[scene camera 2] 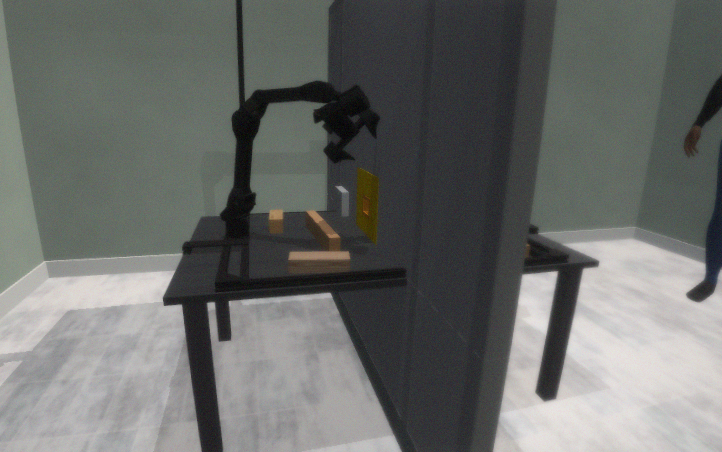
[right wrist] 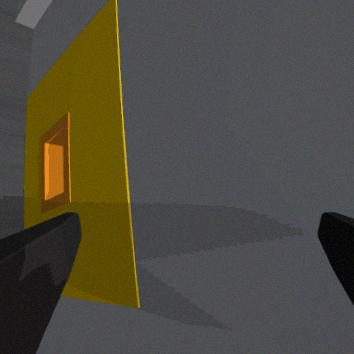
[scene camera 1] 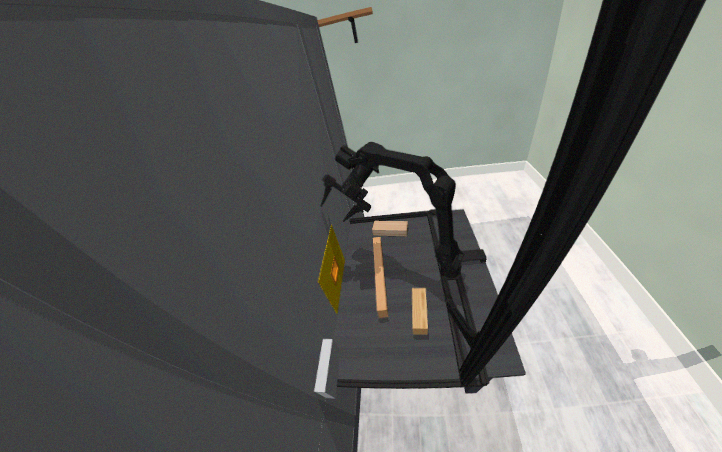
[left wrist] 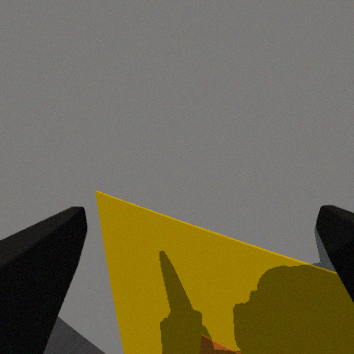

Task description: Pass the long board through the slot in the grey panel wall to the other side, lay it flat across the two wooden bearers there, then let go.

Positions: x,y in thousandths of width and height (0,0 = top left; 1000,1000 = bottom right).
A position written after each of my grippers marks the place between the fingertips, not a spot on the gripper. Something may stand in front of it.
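Left wrist view: my left gripper (left wrist: 578,614), open and holding nothing; a grey panel wall (left wrist: 645,346). Right wrist view: my right gripper (right wrist: 572,634), open, holds nothing; the grey panel wall (right wrist: 654,346); an orange-framed slot (right wrist: 154,434). Scene camera 1 shows my right gripper (scene camera 1: 461,475) and the grey panel wall (scene camera 1: 235,523). Scene camera 2 likewise shows my right gripper (scene camera 2: 505,329) and the grey panel wall (scene camera 2: 639,218).
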